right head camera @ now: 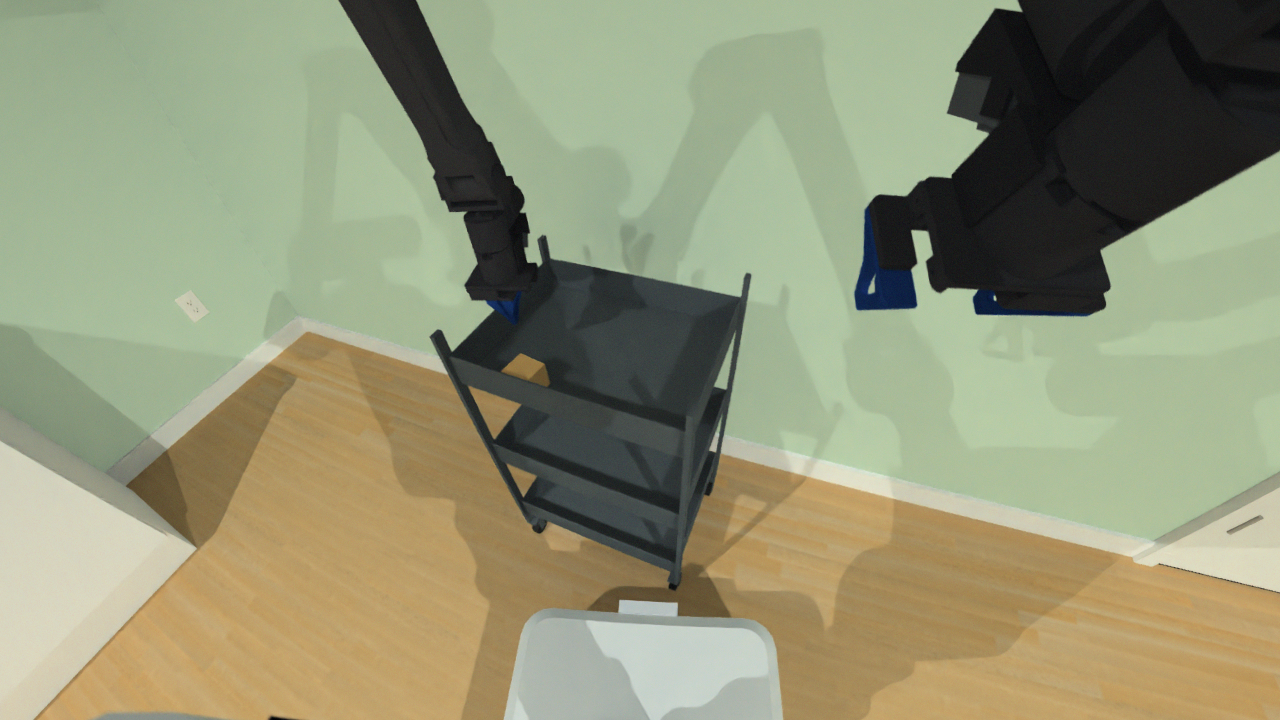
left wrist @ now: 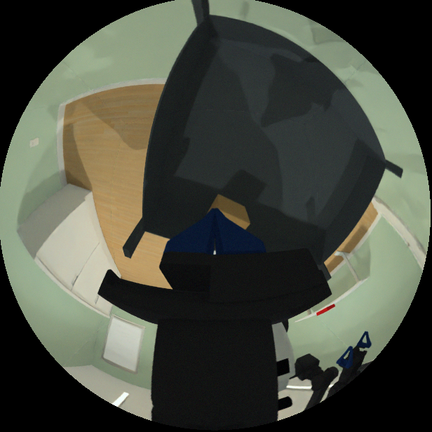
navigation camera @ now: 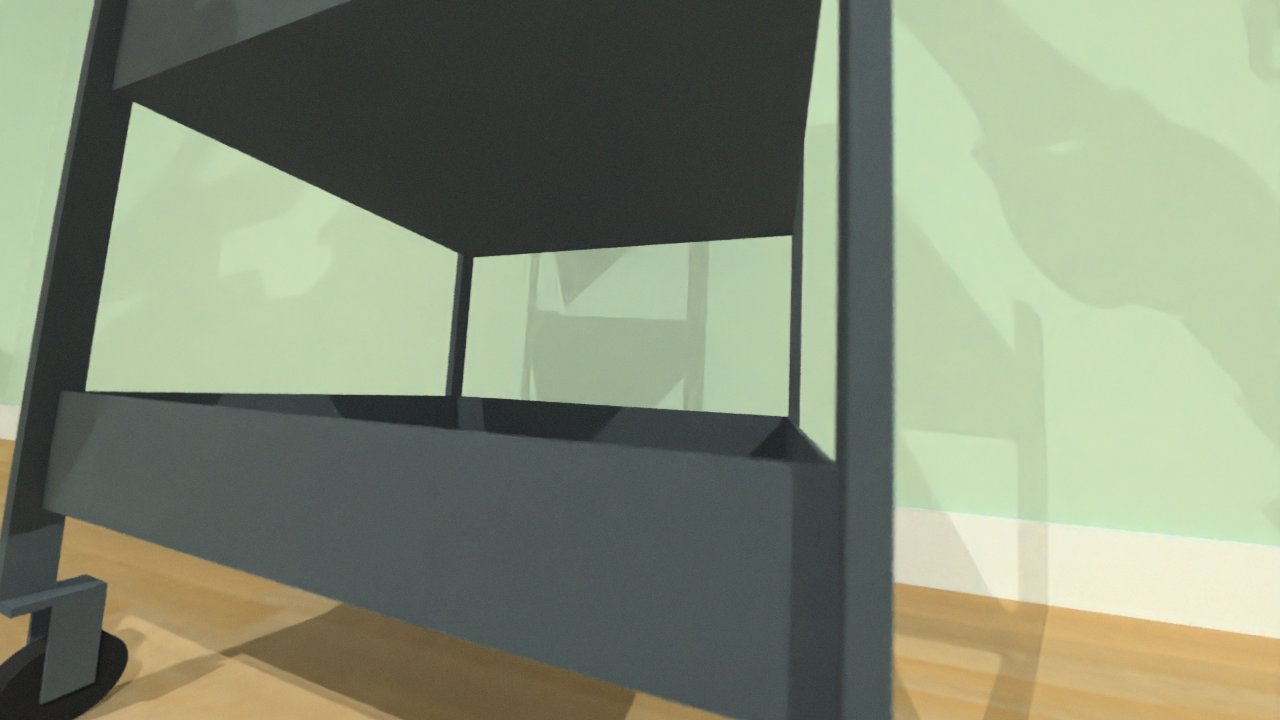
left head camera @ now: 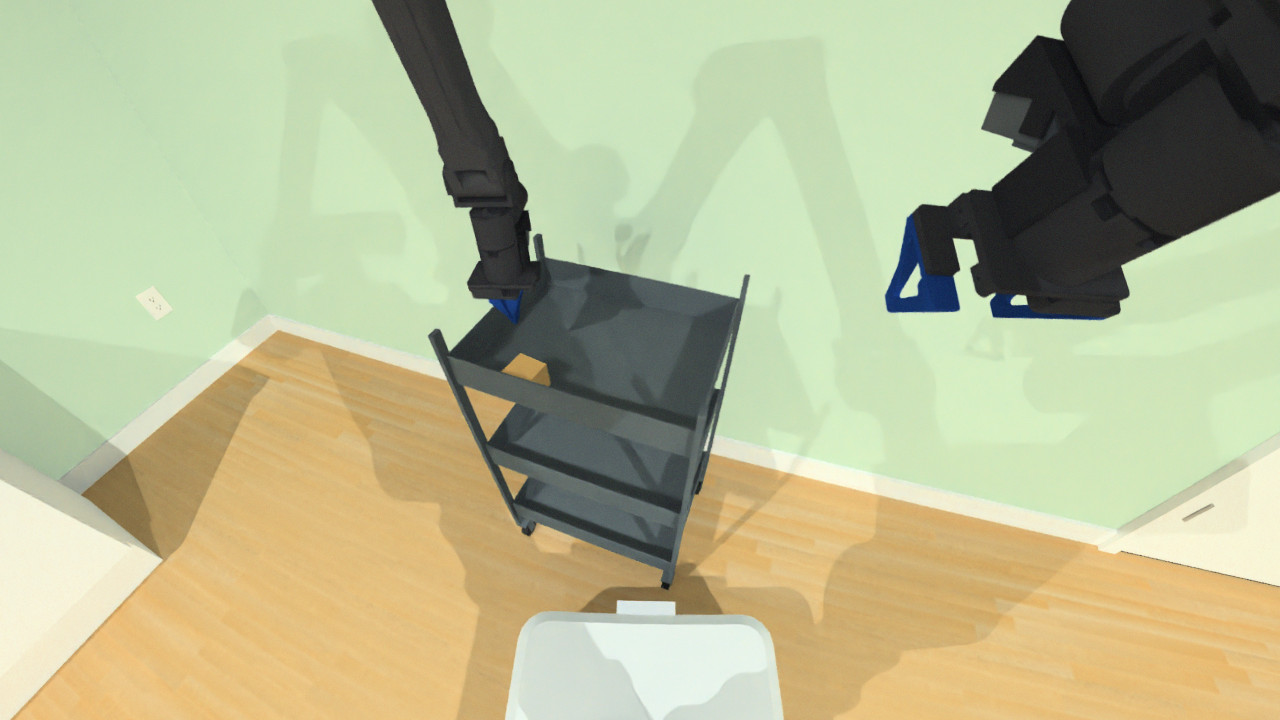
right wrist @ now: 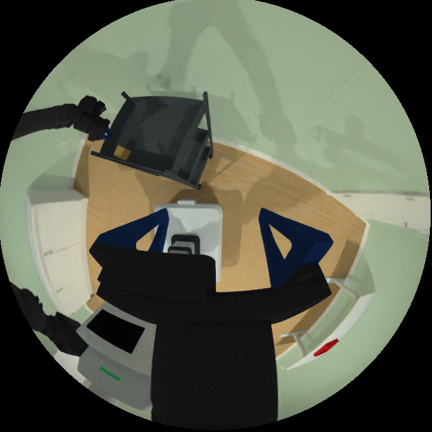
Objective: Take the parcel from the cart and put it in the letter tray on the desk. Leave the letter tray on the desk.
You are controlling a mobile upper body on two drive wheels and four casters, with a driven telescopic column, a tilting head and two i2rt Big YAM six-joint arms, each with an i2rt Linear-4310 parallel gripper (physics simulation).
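Places are measured from the left arm's base along level axes (x ahead, y left, z up), in centimetres.
Where they show: left gripper, between the fingertips: (right head camera: 515,322) (left head camera: 516,321); right gripper, between the fingertips: (right head camera: 917,303) (left head camera: 941,307).
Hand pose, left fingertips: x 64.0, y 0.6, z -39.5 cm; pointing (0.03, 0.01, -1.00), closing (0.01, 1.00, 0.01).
Note:
Each offset is from my left fingertips to the centre of the thing. "spot": to the spot under its first point.
The parcel, a small tan box @(dx -6.1, dy -1.8, dz -7.3 cm) (left head camera: 526,367) (right head camera: 526,368) (left wrist: 233,208) (right wrist: 122,152), sits on the top shelf of the dark grey cart (left head camera: 572,402) (right head camera: 572,402) (left wrist: 165,130) (right wrist: 206,117) (navigation camera: 420,528), near its front left corner in the head views. My left gripper (left head camera: 513,318) (right head camera: 512,318) (left wrist: 214,213) (right wrist: 111,136) is shut and empty, above the cart's left part, apart from the parcel and behind it in the head views. Its fingertips cover part of the parcel in the left wrist view. My right gripper (right wrist: 213,212) is open and empty, well to the right of the cart. The desk and letter tray do not show clearly.
My white base (left head camera: 644,662) (right head camera: 644,662) (right wrist: 205,220) stands in front of the cart. A white cabinet @(spot: dx -37.9, dy +124.9, dz -50.1 cm) (left head camera: 53,573) (right head camera: 71,555) (right wrist: 60,240) is at the left. A green wall (left head camera: 895,385) (right head camera: 904,394) rises behind the cart. A pale piece with a red object (right wrist: 326,347) shows at the lower right in the right wrist view.

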